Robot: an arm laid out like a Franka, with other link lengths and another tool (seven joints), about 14 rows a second.
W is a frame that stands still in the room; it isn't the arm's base.
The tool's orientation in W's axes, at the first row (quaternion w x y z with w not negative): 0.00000 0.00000 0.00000 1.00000
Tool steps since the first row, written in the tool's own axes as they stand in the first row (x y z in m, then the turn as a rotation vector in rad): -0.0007 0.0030 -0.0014 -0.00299 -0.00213 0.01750; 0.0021 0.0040 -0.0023 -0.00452 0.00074 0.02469; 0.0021 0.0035 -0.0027 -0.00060 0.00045 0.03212; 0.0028 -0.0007 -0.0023 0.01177 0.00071 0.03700; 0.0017 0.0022 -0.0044 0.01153 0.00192 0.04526; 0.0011 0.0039 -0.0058 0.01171 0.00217 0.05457; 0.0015 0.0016 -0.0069 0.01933 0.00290 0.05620; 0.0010 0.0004 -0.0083 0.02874 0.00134 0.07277; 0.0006 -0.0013 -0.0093 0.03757 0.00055 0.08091; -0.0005 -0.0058 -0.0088 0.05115 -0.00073 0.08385; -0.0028 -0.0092 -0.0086 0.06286 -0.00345 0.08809; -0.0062 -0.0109 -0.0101 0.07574 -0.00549 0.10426; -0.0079 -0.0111 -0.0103 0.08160 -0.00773 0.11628
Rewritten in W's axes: 0.0007 -0.0030 -0.0014 0.00299 0.00213 0.01750; -0.0021 -0.0040 -0.0023 0.00452 -0.00074 0.02469; -0.0021 -0.0035 -0.0027 0.00060 -0.00045 0.03212; -0.0028 0.0007 -0.0023 -0.01177 -0.00071 0.03700; -0.0017 -0.0022 -0.0044 -0.01153 -0.00192 0.04526; -0.0011 -0.0039 -0.0058 -0.01171 -0.00217 0.05457; -0.0015 -0.0016 -0.0069 -0.01933 -0.00290 0.05620; -0.0010 -0.0004 -0.0083 -0.02874 -0.00134 0.07277; -0.0006 0.0013 -0.0093 -0.03757 -0.00055 0.08091; 0.0005 0.0058 -0.0088 -0.05115 0.00073 0.08385; 0.0028 0.0092 -0.0086 -0.06286 0.00345 0.08809; 0.0062 0.0109 -0.0101 -0.07574 0.00549 0.10426; 0.0079 0.0111 -0.0103 -0.08160 0.00773 0.11628
